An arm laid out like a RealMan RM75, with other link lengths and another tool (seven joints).
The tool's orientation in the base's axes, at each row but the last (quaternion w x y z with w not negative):
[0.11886, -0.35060, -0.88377, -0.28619]
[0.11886, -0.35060, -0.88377, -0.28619]
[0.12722, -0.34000, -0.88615, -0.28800]
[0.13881, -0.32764, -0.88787, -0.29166]
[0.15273, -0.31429, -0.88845, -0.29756]
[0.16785, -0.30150, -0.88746, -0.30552]
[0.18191, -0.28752, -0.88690, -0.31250]
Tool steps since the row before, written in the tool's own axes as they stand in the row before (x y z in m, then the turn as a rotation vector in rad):
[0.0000, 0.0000, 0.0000, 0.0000, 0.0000, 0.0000]
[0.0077, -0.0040, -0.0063, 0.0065, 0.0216, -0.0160]
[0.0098, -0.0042, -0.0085, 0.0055, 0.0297, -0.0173]
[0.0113, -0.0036, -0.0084, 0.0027, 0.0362, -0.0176]
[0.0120, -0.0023, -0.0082, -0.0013, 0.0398, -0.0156]
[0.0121, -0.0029, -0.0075, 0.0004, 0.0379, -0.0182]
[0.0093, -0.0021, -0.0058, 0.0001, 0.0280, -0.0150]
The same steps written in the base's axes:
[0.0000, 0.0000, 0.0000, 0.0000, 0.0000, 0.0000]
[-0.0083, -0.0018, 0.0066, 0.0103, 0.0069, 0.0247]
[-0.0098, -0.0024, 0.0092, 0.0165, 0.0105, 0.0288]
[-0.0104, -0.0017, 0.0101, 0.0230, 0.0129, 0.0306]
[-0.0099, -0.0010, 0.0109, 0.0281, 0.0145, 0.0287]
[-0.0102, -0.0014, 0.0102, 0.0259, 0.0124, 0.0307]
[-0.0076, -0.0015, 0.0080, 0.0195, 0.0081, 0.0237]

